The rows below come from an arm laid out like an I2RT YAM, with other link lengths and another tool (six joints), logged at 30 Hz.
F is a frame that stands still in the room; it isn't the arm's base.
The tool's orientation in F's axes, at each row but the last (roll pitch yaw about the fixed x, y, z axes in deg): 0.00 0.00 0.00; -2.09 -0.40 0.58; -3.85 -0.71 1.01; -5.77 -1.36 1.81; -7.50 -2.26 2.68; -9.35 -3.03 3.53; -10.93 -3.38 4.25; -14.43 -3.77 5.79; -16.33 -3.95 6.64
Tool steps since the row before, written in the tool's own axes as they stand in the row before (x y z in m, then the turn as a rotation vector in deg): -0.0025 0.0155 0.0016 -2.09 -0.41 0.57; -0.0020 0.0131 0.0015 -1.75 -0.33 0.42; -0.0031 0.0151 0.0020 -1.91 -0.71 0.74; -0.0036 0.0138 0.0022 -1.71 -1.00 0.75; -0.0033 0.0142 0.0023 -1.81 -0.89 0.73; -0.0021 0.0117 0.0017 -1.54 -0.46 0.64; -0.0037 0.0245 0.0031 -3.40 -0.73 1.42; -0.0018 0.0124 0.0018 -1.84 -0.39 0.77; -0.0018 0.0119 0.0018 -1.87 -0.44 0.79
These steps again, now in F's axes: -0.0025 0.0155 0.0016 -2.09 -0.41 0.57; -0.0021 0.0131 0.0010 -1.75 -0.33 0.42; -0.0034 0.0151 0.0009 -1.91 -0.69 0.76; -0.0041 0.0138 0.0007 -1.70 -0.97 0.81; -0.0040 0.0142 0.0003 -1.80 -0.87 0.77; -0.0028 0.0117 -0.0003 -1.55 -0.45 0.62; -0.0054 0.0243 -0.0018 -3.44 -0.70 1.33; -0.0030 0.0122 -0.0015 -1.86 -0.38 0.72; -0.0031 0.0117 -0.0017 -1.89 -0.42 0.75
